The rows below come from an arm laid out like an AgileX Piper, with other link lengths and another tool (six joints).
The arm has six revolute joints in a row. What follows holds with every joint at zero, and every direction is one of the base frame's. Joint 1 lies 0.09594 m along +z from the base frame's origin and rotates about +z. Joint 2 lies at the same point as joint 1 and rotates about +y. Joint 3 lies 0.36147 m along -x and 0.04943 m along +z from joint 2 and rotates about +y. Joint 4 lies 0.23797 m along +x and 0.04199 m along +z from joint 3 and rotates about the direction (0.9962, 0, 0.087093). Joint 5 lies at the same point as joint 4 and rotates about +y. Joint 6 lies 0.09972 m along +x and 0.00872 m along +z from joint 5 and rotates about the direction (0.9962, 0, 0.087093). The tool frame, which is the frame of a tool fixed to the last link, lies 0.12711 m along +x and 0.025 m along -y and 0.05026 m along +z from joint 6; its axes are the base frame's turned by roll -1.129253, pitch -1.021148 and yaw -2.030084 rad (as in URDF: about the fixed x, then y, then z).
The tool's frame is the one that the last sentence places.
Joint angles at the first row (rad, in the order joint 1, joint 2, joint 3, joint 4, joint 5, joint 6):
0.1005, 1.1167, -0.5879, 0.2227, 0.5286, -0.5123
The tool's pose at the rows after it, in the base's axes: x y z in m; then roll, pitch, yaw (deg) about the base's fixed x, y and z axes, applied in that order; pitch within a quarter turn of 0, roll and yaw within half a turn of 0:
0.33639 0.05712 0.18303 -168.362 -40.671 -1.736
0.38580 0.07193 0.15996 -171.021 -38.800 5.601
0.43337 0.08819 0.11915 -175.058 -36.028 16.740
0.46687 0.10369 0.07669 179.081 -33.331 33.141
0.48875 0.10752 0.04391 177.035 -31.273 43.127
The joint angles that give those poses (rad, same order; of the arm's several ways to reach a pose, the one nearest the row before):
0.1005, 1.3280, -0.6976, 0.2891, 0.4765, -0.6721
0.1005, 1.5172, -0.8046, 0.3574, 0.4520, -0.8403
0.1006, 1.7254, -0.9230, 0.4106, 0.4390, -1.0559
0.0996, 1.8994, -1.0340, 0.4262, 0.4391, -1.3219
0.0783, 2.0239, -1.1286, 0.4545, 0.4637, -1.5281

